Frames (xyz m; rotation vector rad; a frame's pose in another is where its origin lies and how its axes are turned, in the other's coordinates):
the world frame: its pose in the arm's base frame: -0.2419 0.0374 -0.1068 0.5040 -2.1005 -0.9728
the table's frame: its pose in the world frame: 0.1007 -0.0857 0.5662 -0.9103 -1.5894 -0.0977
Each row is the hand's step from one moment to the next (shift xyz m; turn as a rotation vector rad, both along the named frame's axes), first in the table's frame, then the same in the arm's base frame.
Working: the table's frame: its pose in the arm's base frame: -0.7383 0.1914 -0.3675 0.6871 1.6145 1.8994

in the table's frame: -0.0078 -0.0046 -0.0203 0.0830 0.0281 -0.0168
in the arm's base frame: -0.0080 -0.0192 -0.0078 -0.0735 0.0421 0.0279
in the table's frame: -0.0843 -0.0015 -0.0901 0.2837 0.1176 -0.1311
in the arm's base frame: -0.0015 -0.1221 -0.0175 -0.3040 0.0891 0.1057
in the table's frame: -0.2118 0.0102 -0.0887 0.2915 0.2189 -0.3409
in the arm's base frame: 0.0902 -0.2112 -0.0098 -0.4626 -0.0671 0.1750
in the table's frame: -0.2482 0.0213 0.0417 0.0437 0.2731 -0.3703
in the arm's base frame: 0.2055 -0.1456 0.0194 -0.3091 -0.2669 0.2163
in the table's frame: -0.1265 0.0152 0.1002 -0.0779 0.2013 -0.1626
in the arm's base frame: 0.1589 -0.0188 0.0259 -0.0725 -0.1951 0.1724
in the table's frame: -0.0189 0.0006 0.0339 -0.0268 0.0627 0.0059
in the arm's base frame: 0.0369 0.0108 0.0050 0.0183 -0.0225 0.0620
